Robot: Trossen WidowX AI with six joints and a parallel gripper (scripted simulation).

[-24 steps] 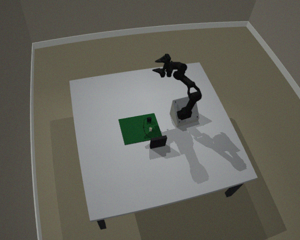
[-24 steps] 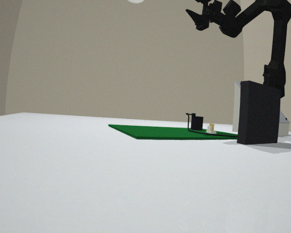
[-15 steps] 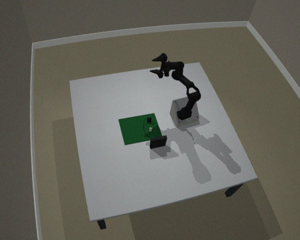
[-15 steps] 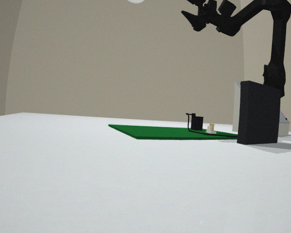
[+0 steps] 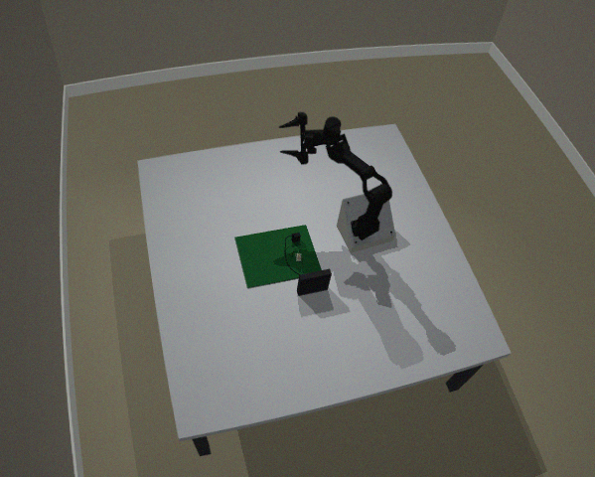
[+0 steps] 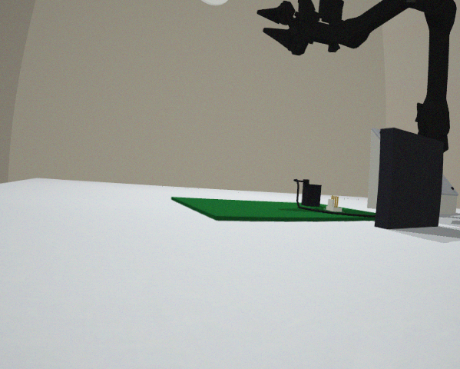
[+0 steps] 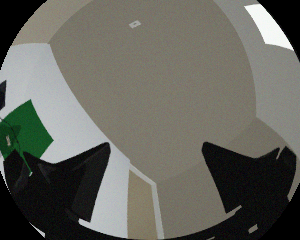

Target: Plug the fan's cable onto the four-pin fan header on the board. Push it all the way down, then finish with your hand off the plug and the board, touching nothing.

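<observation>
Right now the black plug is 410 mm below my gripper tip, 170 mm to the left of it and 30 mm behind it. From my gripper tip the other things lie so: header (430 mm below, 250 mm to the left, 10 mm behind); black fan (400 mm to the left, 370 mm below); green board (450 mm below, 210 mm to the left, 70 mm ahead).
</observation>
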